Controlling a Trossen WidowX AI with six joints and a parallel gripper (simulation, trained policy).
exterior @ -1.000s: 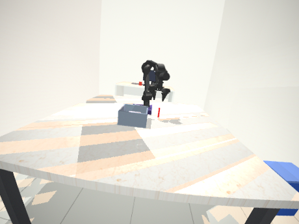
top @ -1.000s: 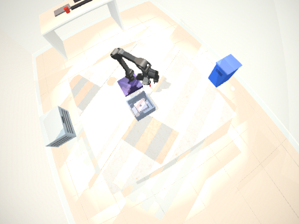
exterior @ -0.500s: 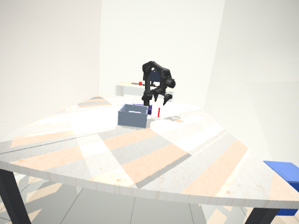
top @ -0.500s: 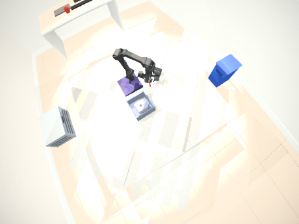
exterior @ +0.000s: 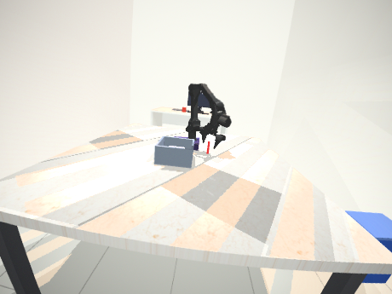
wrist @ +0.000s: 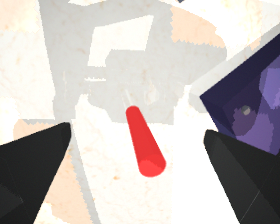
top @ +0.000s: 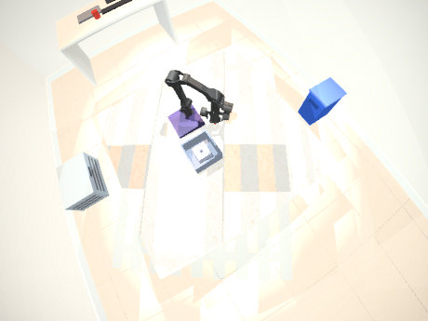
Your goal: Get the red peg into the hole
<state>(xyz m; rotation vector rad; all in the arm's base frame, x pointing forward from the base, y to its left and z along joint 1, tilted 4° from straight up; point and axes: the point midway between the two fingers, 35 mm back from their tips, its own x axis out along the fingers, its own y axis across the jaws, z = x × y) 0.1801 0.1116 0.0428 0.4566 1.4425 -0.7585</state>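
Now: gripper tip 10 mm above the red peg. Also, from my gripper tip: pale plate: 190 mm to the right, 130 mm ahead, 10 mm below; grey box: 190 mm to the right, 130 mm ahead, 20 mm below.
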